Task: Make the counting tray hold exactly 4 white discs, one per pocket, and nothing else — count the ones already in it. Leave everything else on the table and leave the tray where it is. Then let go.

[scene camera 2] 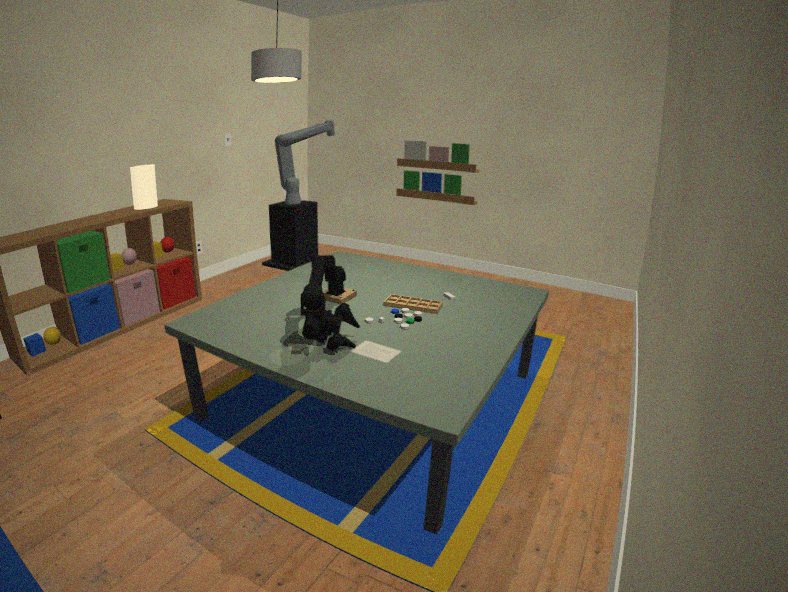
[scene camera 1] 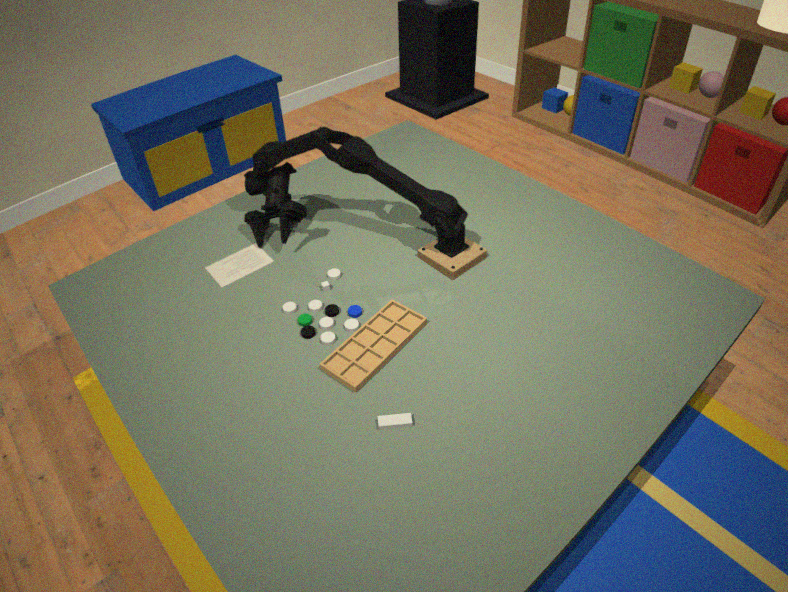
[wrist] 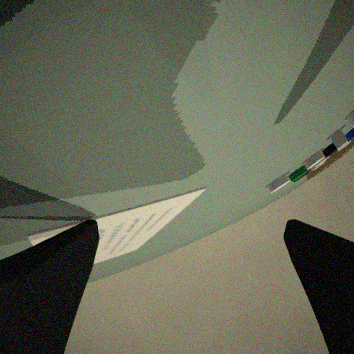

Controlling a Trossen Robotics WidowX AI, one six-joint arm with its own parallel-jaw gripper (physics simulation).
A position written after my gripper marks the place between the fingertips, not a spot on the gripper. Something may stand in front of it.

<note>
The table carries a wooden counting tray (scene camera 1: 363,354). Further things: my gripper (scene camera 1: 271,245).
My gripper shows as well in scene camera 2 (scene camera 2: 357,337) and in the wrist view (wrist: 195,231).
</note>
